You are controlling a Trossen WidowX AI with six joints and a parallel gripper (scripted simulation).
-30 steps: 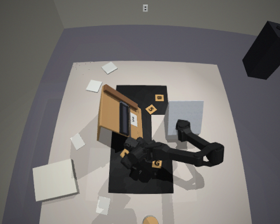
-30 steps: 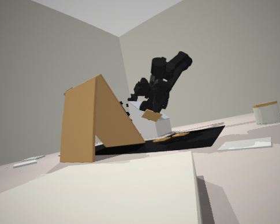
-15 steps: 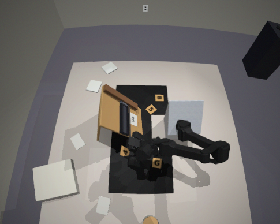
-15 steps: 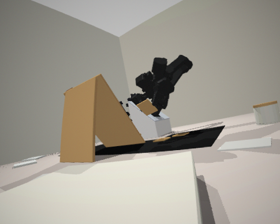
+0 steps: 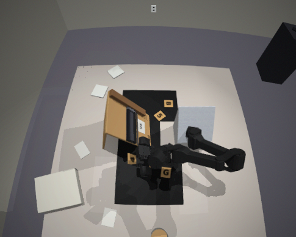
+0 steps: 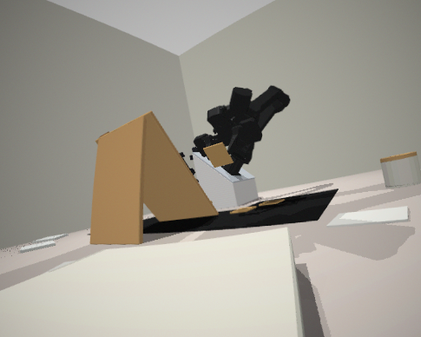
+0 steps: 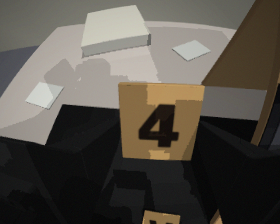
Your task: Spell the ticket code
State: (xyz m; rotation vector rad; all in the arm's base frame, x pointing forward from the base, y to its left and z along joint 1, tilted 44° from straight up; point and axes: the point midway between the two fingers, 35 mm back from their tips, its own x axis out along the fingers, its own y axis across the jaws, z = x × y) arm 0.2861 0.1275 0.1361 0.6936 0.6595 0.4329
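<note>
The white ticket lies 22 cm to the right of my gripper tip, 8 cm below it and 2 cm behind it. Also, from my gripper tip: g tile (19 cm behind, 15 cm below, 2 cm to the left); tile marked 4 (right at my gripper tip); v tile (15 cm below, 10 cm behind, 3 cm to the right).
</note>
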